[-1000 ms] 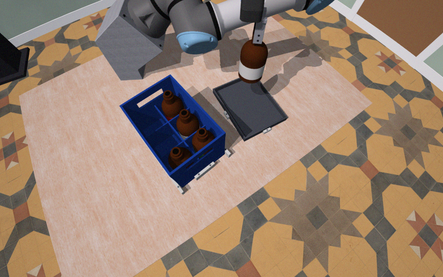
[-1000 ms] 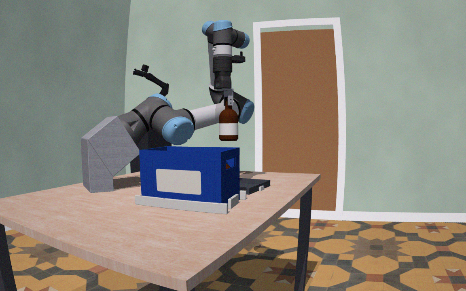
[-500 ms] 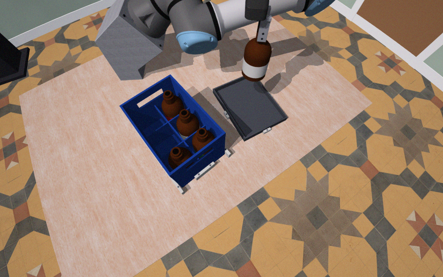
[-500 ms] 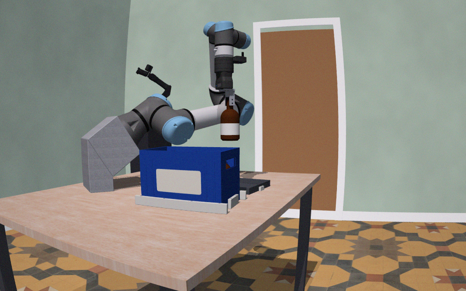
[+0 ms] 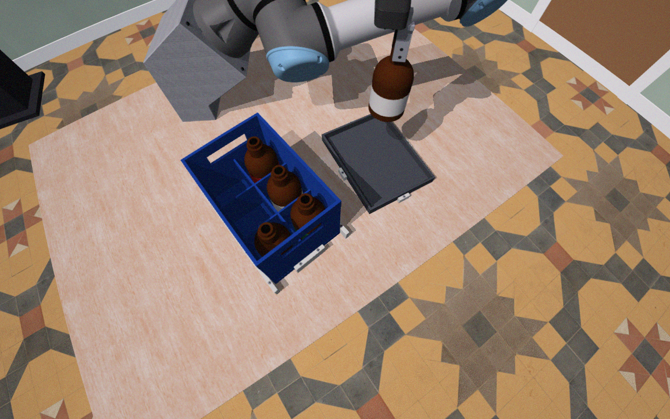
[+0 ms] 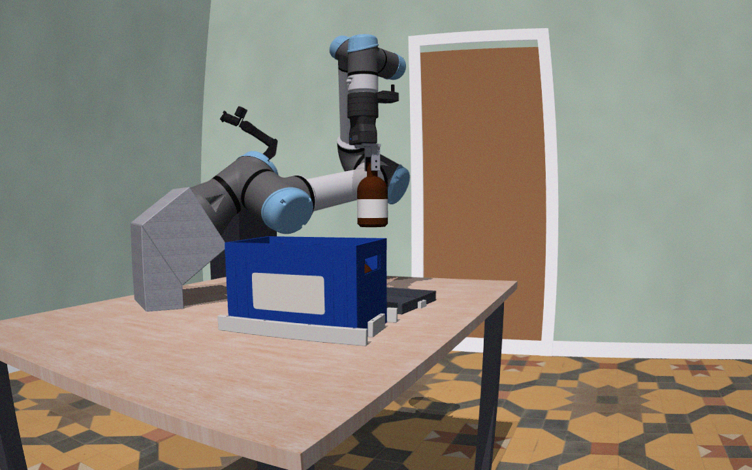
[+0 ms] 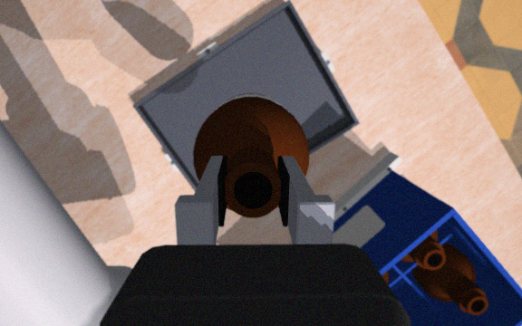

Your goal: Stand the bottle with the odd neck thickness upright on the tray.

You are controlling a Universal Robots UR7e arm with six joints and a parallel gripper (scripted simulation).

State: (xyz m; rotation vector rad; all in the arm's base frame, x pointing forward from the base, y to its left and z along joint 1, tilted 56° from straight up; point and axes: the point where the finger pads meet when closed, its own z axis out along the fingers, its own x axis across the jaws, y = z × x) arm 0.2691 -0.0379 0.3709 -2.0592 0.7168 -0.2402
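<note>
The dark tray lies 330 mm below my hand. The rest, counted from my hand: glass bottle 280 mm to the right, 250 mm below, 40 mm behind; blue crate 290 mm to the right, 260 mm below, 60 mm ahead.
</note>
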